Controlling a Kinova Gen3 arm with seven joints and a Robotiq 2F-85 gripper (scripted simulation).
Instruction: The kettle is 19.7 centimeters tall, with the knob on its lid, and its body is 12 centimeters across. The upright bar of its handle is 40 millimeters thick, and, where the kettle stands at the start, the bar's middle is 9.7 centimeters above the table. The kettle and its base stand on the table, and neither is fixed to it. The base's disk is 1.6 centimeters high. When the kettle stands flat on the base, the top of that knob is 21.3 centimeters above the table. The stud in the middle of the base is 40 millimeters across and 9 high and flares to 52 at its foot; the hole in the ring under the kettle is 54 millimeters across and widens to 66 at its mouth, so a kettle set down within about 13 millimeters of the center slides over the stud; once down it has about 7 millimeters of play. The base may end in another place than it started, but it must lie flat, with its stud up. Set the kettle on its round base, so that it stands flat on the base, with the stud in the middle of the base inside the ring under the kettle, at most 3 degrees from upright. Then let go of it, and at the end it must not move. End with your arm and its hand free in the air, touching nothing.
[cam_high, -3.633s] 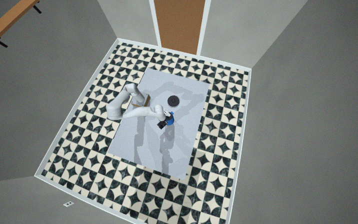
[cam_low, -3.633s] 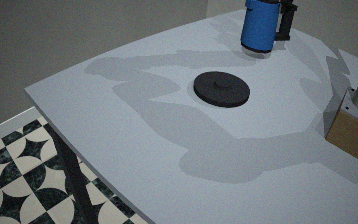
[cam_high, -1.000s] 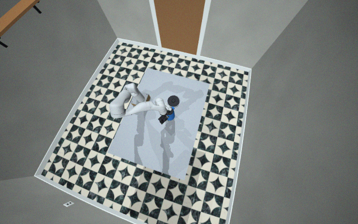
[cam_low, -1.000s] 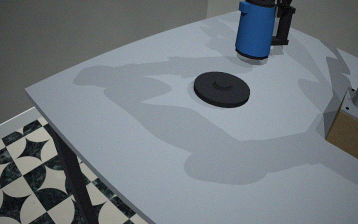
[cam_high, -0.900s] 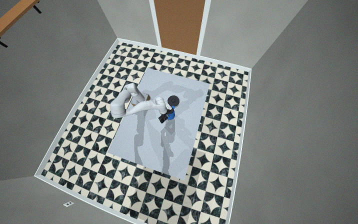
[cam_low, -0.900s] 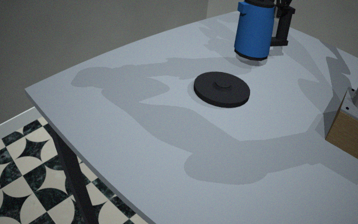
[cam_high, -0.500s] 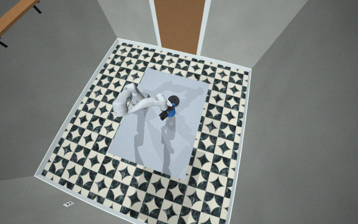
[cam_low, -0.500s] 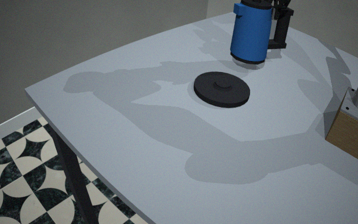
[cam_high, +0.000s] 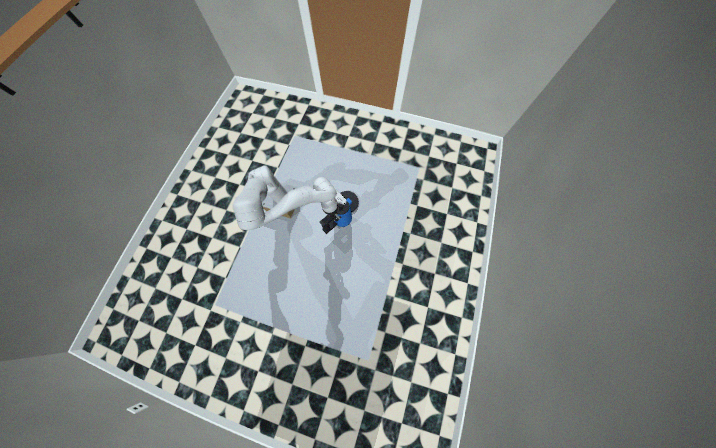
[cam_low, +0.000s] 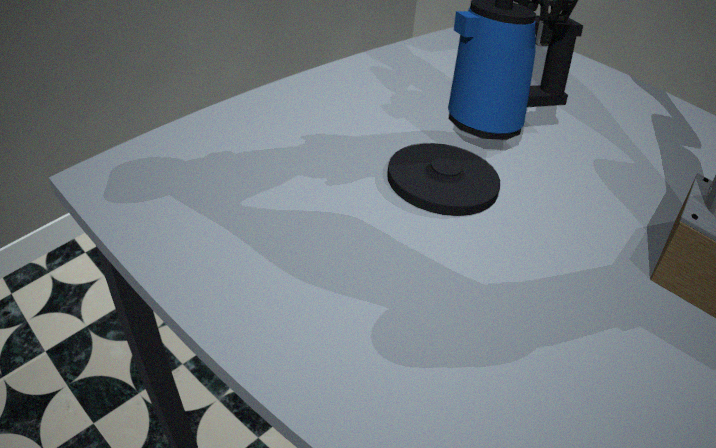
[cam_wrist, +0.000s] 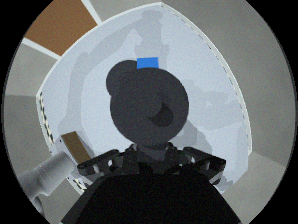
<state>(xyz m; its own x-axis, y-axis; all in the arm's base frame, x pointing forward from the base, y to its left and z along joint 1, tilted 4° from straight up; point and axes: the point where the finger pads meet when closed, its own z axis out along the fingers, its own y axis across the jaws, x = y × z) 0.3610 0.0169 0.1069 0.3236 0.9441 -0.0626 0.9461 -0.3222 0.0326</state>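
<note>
Now: hand 1 cm short of the blue kettle, 2 cm to the right of it and 5 cm above it. Also, from my hand: round black base (2 cm behind, 18 cm to the left, 18 cm below).
</note>
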